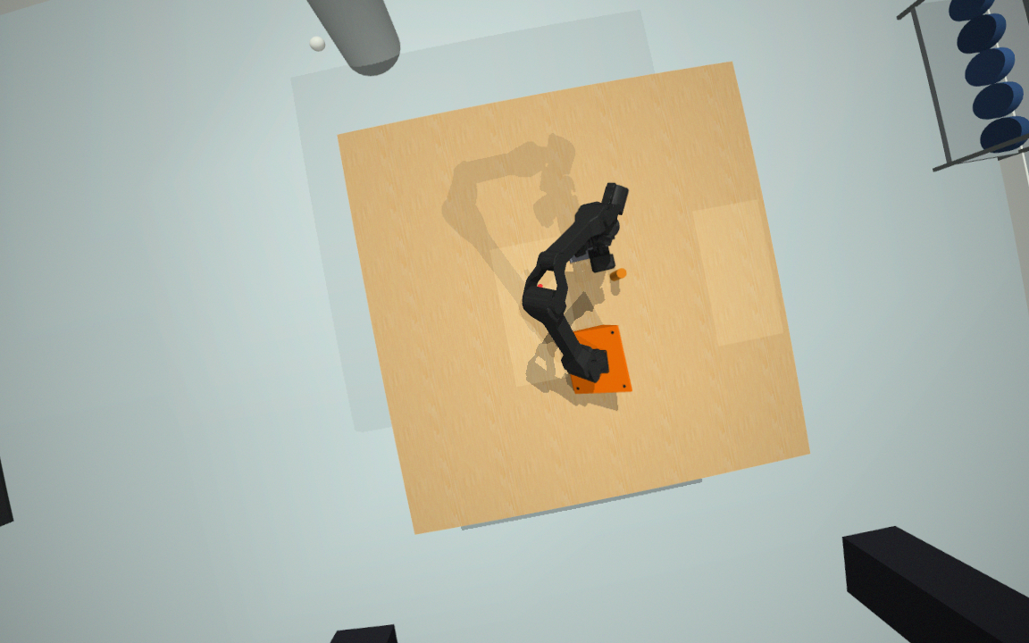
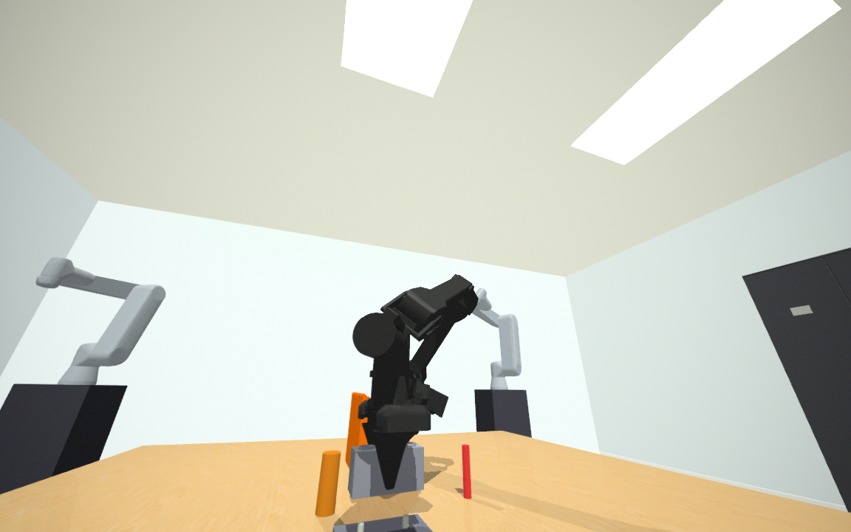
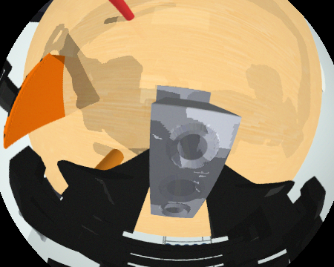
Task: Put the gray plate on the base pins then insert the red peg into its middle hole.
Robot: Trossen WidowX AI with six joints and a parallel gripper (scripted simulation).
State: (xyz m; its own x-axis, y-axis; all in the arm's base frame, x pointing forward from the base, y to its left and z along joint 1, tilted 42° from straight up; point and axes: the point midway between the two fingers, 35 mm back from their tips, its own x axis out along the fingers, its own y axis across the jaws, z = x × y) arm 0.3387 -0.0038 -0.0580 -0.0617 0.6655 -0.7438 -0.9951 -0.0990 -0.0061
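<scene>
Right now my gripper tip is 50 mm above the gray base. Round my gripper tip: orange cylinder: 100 mm behind, 70 mm to the right, 20 mm below; gray plate: 30 mm above; red peg: 170 mm to the left, 110 mm behind, 20 mm below.
</scene>
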